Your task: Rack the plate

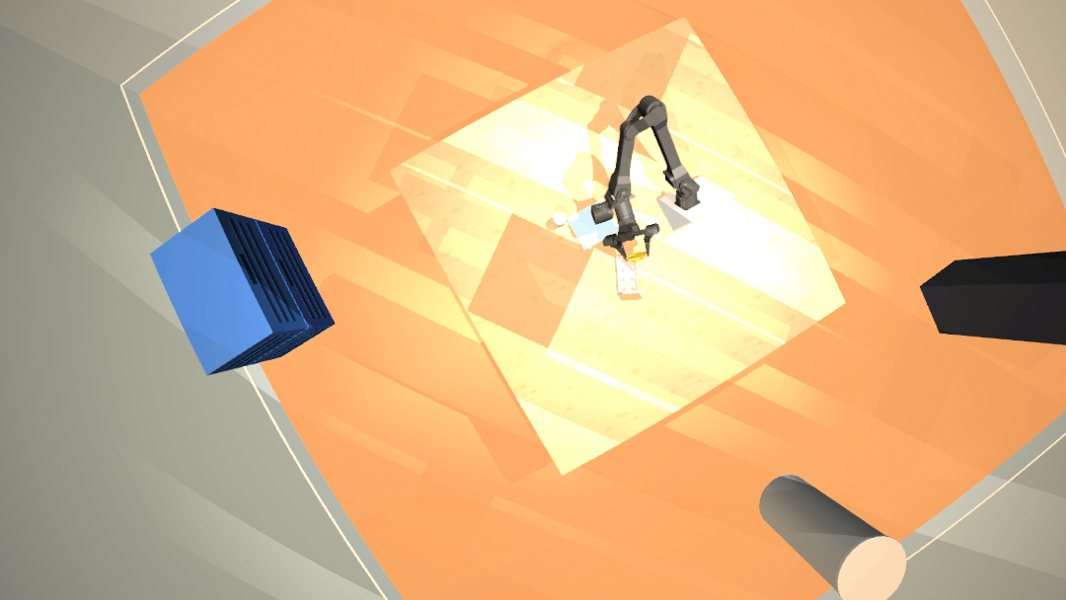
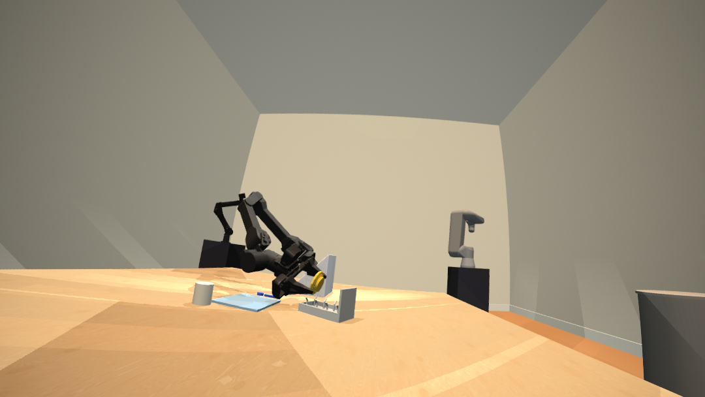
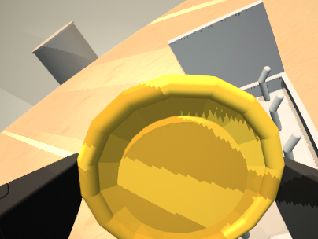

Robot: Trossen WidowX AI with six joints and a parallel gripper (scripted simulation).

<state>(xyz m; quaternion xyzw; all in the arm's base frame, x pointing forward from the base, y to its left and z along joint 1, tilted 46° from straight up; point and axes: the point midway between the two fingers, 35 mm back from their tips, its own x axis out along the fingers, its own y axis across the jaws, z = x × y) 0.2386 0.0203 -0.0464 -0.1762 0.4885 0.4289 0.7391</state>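
My gripper tip is now 40 mm short of the grey dish rack, 30 mm to the right of it and 50 mm above it. Also, from my gripper tip: light blue mat 60 mm ahead, 180 mm to the right, 70 mm below; then yellow plate 10 mm to the right.
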